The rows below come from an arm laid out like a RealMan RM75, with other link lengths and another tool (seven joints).
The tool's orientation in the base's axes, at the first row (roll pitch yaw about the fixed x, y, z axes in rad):
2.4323, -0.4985, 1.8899
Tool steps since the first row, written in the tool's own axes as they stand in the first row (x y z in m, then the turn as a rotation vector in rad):
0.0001, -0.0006, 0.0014, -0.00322, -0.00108, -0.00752
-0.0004, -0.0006, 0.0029, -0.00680, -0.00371, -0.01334
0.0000, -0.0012, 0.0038, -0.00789, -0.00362, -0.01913
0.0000, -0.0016, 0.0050, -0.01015, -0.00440, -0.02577
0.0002, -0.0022, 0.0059, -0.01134, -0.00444, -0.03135
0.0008, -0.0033, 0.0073, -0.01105, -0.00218, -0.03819
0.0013, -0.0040, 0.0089, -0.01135, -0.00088, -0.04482
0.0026, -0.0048, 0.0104, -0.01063, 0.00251, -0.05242
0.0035, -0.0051, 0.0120, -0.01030, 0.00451, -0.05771
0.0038, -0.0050, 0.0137, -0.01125, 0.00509, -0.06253
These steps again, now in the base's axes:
0.0002, 0.0009, -0.0012, -0.00379, -0.00675, 0.00285
0.0011, 0.0013, -0.0025, -0.00789, -0.01278, 0.00352
0.0009, 0.0022, -0.0032, -0.01044, -0.01687, 0.00691
0.0012, 0.0028, -0.0042, -0.01381, -0.02235, 0.00981
0.0011, 0.0035, -0.0051, -0.01633, -0.02641, 0.01293
0.0008, 0.0049, -0.0064, -0.01801, -0.03005, 0.01892
0.0009, 0.0062, -0.0076, -0.02021, -0.03401, 0.02394
0.0006, 0.0082, -0.0084, -0.02147, -0.03778, 0.03129
0.0009, 0.0098, -0.0092, -0.02259, -0.04052, 0.03612
0.0018, 0.0110, -0.0102, -0.02429, -0.04399, 0.03921

